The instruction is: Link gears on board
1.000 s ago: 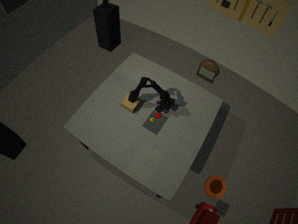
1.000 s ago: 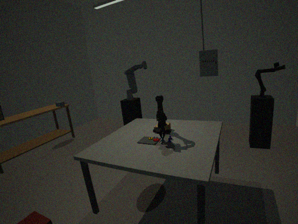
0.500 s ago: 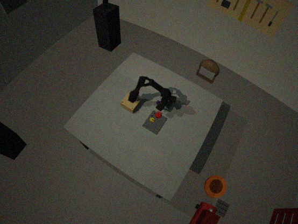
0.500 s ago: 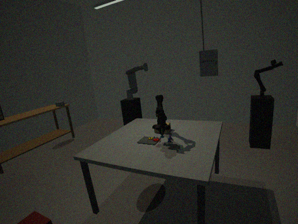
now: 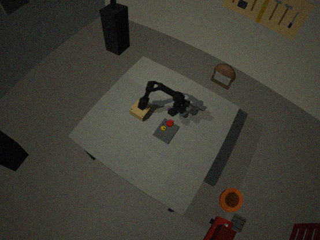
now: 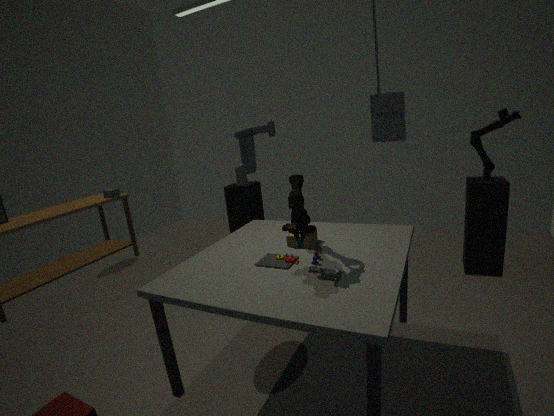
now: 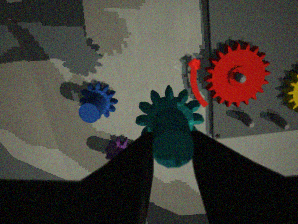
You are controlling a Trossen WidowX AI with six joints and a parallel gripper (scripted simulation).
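Now: the red gear 11 cm below my gripper tip and 7 cm to the right of it. From my gripper tip the other things lie so: red arrow (12 cm below, 3 cm to the right); blue gear (11 cm below, 7 cm to the left, 1 cm behind); teal gear (1 cm below).
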